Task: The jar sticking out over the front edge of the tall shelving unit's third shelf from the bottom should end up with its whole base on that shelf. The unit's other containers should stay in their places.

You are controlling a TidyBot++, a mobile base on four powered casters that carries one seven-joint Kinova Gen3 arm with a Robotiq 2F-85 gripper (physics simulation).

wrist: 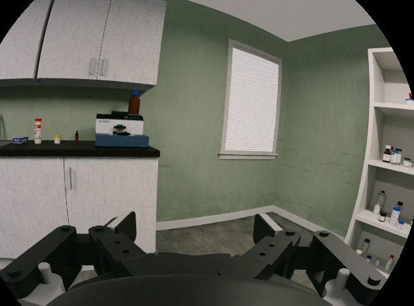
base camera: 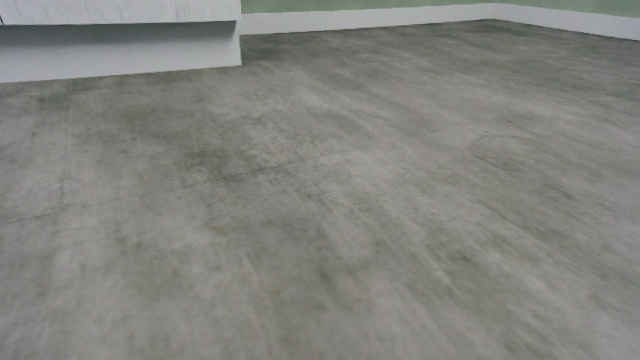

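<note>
The tall white shelving unit (wrist: 371, 80) stands at the right edge of the wrist view, partly cut off by the image border. Small bottles and jars stand on several of its shelves, among them a white bottle with a blue cap (wrist: 395, 216) and a dark brown bottle (wrist: 387, 154). Its lowest part is hidden, and I cannot tell which container is the jar that sticks out. My gripper (wrist: 194, 226) is open with nothing between its fingers. It is well away from the unit, which is off to its right.
A white base cabinet (wrist: 110, 195) (base camera: 120, 11) with a dark counter (wrist: 30, 149) is on the left. On the counter stand a blue-and-white device (wrist: 121, 139), a brown bottle with a blue cap (wrist: 134, 104) and small containers. Wall cabinets (wrist: 130, 40) hang above. A window (wrist: 253, 100) is in the green wall.
</note>
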